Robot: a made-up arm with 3 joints. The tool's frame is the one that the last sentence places.
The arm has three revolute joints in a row. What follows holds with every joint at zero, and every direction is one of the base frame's.
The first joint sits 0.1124 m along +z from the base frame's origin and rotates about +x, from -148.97 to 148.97 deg.
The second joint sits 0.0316 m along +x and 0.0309 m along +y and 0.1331 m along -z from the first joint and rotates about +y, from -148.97 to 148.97 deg.
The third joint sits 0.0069 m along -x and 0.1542 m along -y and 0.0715 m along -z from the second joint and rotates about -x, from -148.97 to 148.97 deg.
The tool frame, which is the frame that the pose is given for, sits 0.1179 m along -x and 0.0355 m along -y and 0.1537 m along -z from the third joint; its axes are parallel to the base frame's.
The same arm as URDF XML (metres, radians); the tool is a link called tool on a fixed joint. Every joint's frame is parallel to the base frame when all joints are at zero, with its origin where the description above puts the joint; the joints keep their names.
<robot name="arm">
  <joint name="joint 1" type="revolute">
    <parent link="base"/>
    <child link="link1"/>
    <origin xyz="0 0 0.1124"/>
    <axis xyz="1 0 0"/>
    <limit lower="-2.6" upper="2.6"/>
  </joint>
  <joint name="joint 2" type="revolute">
    <parent link="link1"/>
    <child link="link2"/>
    <origin xyz="0.0316 0.0309 -0.1331"/>
    <axis xyz="0 1 0"/>
    <limit lower="-2.6" upper="2.6"/>
  </joint>
  <joint name="joint 3" type="revolute">
    <parent link="link2"/>
    <child link="link3"/>
    <origin xyz="-0.0069 -0.1542 -0.0715"/>
    <axis xyz="-1 0 0"/>
    <limit lower="-2.6" upper="2.6"/>
  </joint>
  <joint name="tool_joint" type="fixed">
    <parent link="link3"/>
    <child link="tool"/>
    <origin xyz="-0.1179 -0.0355 -0.1537"/>
  </joint>
  <link name="base"/>
  <link name="link1"/>
  <link name="link2"/>
  <link name="link3"/>
  <link name="tool"/>
</robot>

